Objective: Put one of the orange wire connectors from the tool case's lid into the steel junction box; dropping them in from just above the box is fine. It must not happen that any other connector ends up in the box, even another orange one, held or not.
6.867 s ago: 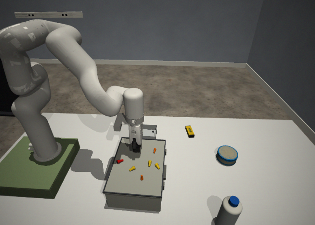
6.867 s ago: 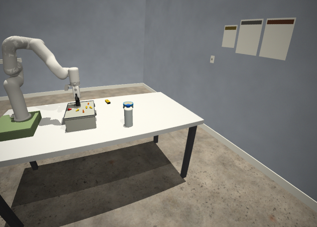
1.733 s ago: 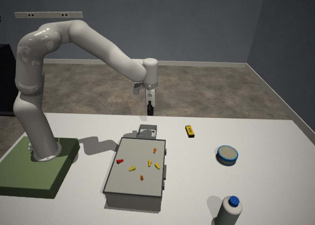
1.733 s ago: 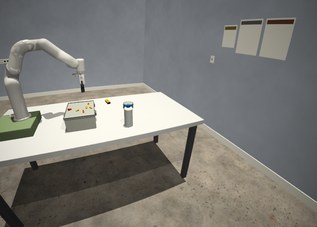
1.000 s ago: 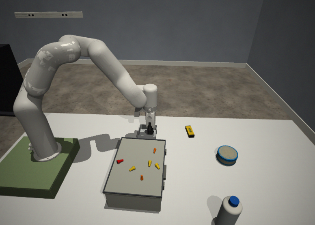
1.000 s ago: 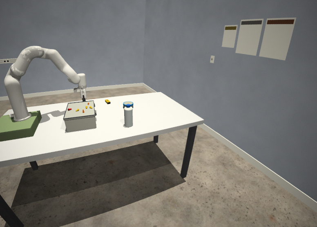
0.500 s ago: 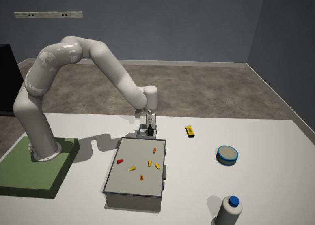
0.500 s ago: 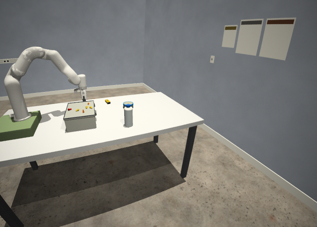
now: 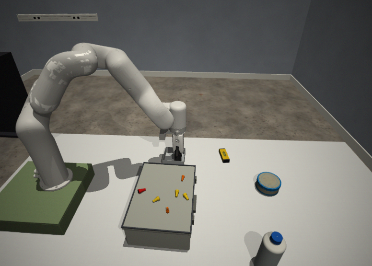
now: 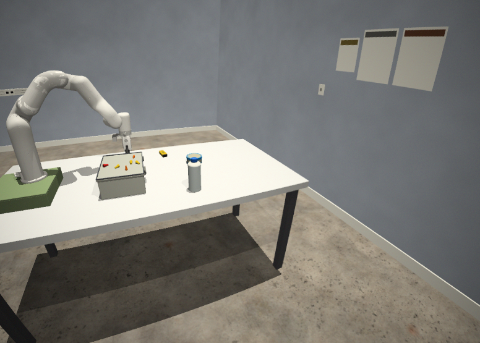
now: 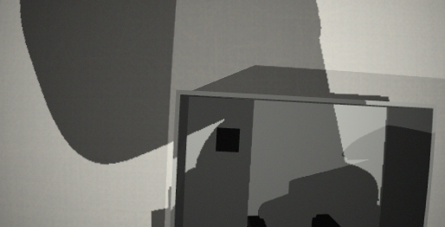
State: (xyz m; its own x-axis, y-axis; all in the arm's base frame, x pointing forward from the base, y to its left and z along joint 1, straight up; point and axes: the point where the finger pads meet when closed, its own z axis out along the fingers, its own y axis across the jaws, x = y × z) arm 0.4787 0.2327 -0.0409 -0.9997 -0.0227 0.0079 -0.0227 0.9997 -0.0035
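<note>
Right now the steel junction box is 30 mm below my hand and 20 mm behind it. Round my hand: yellow spirit level: 230 mm ahead, 40 mm to the left, 20 mm below; red wire connector: 300 mm to the right, 110 mm behind, 90 mm above; grey tool case: 300 mm to the right, 50 mm above, 20 mm behind.
</note>
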